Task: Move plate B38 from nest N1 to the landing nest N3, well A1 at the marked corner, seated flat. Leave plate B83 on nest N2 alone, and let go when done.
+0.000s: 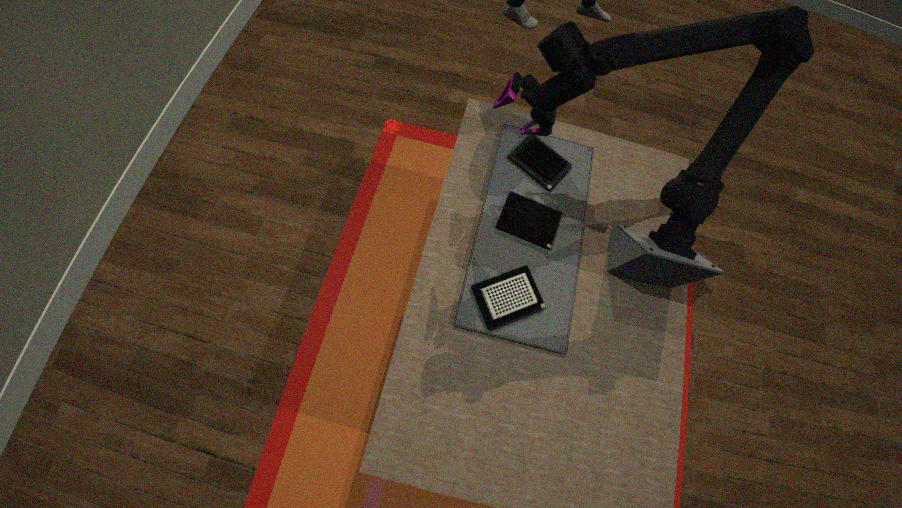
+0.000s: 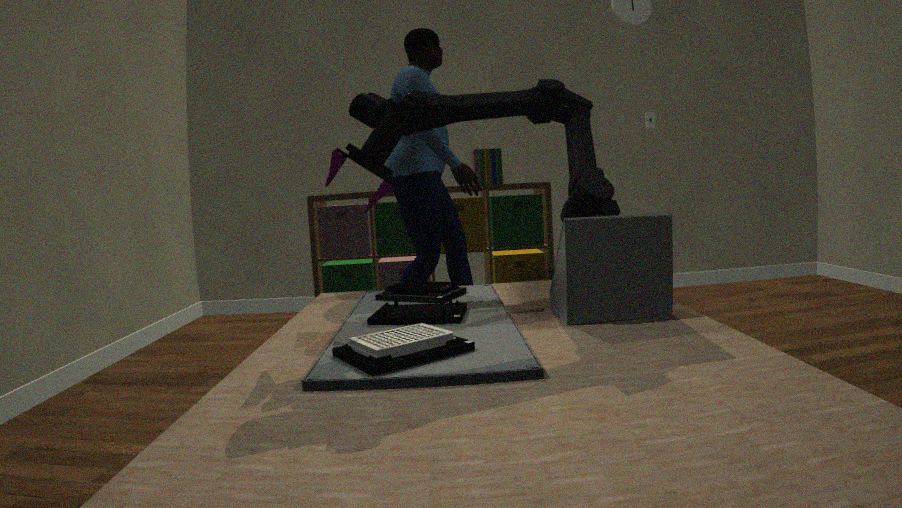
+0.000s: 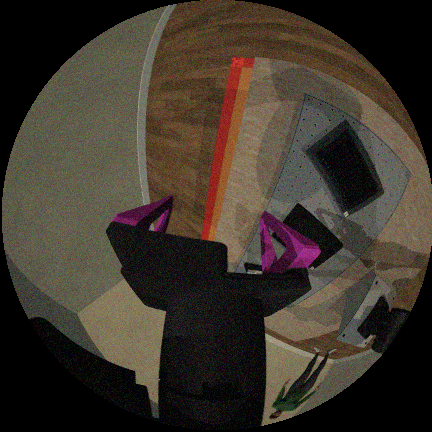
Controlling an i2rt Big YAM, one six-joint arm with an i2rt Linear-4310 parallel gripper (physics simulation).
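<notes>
A white well plate point(image 1: 508, 295) point(image 2: 403, 338) sits in a black nest point(image 1: 493, 323) point(image 2: 378, 366) at the board's near end. A dark plate point(image 1: 539, 162) point(image 3: 347, 167) sits on the nest at the far end. The middle nest point(image 1: 528, 219) point(image 2: 416, 313) point(image 3: 320, 237) looks plain black, with no pale plate on it; its surface is too dark to tell more. Labels are unreadable, so I cannot tell which plate is B38 or B83. My gripper point(image 1: 508, 119) point(image 2: 347, 197) point(image 3: 218, 207) is open and empty, high above the far end, with its magenta fingers tilted away from straight down.
The nests stand on a grey board point(image 1: 514, 255) point(image 2: 517, 369) point(image 3: 295, 150) on the wooden table point(image 1: 536, 429) point(image 2: 504, 454). The arm's grey pedestal point(image 1: 656, 268) point(image 2: 618, 271) stands to the right. A person point(image 2: 419, 145) and a shelf unit point(image 2: 547, 233) are behind the table.
</notes>
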